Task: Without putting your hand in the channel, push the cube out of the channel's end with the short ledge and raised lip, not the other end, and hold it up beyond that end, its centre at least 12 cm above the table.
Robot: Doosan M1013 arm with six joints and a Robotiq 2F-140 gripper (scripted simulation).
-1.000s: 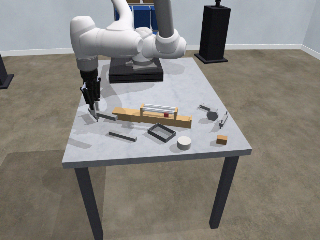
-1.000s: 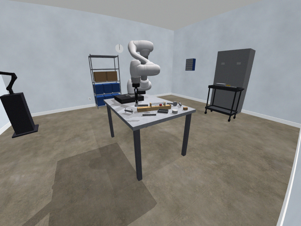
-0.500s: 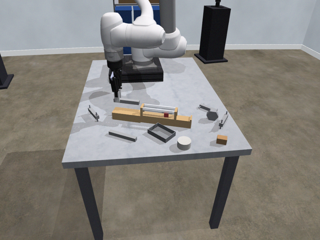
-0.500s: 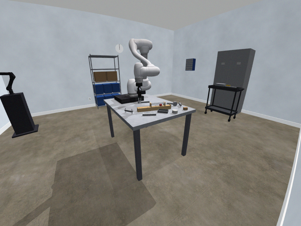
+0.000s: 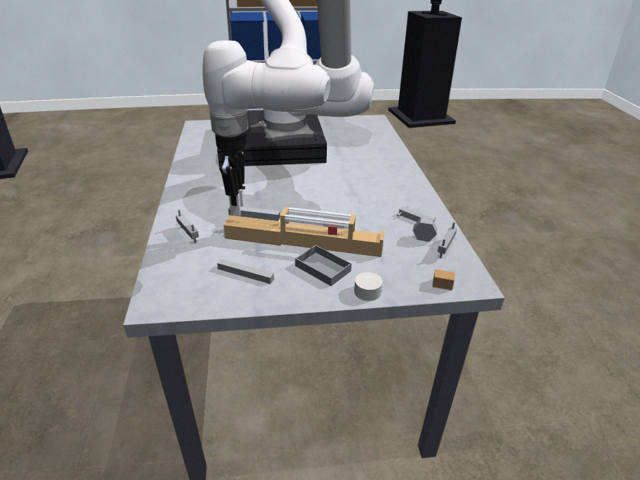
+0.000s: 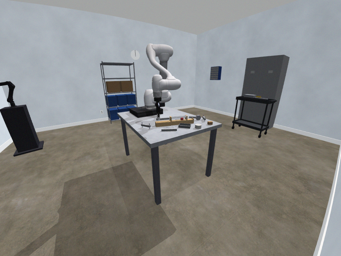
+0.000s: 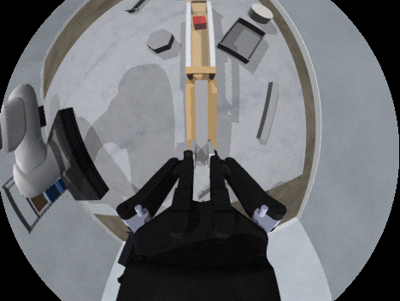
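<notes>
The grey push rod lies 18 cm ahead of my hand, 1 cm to the right of it and 9 cm below it. Round my hand: grey tray 21 cm ahead, 18 cm to the left, 10 cm below; then tan wooden channel 10 cm ahead, 20 cm to the left, 5 cm below; then red cube 12 cm ahead, 23 cm to the left, 5 cm below.
</notes>
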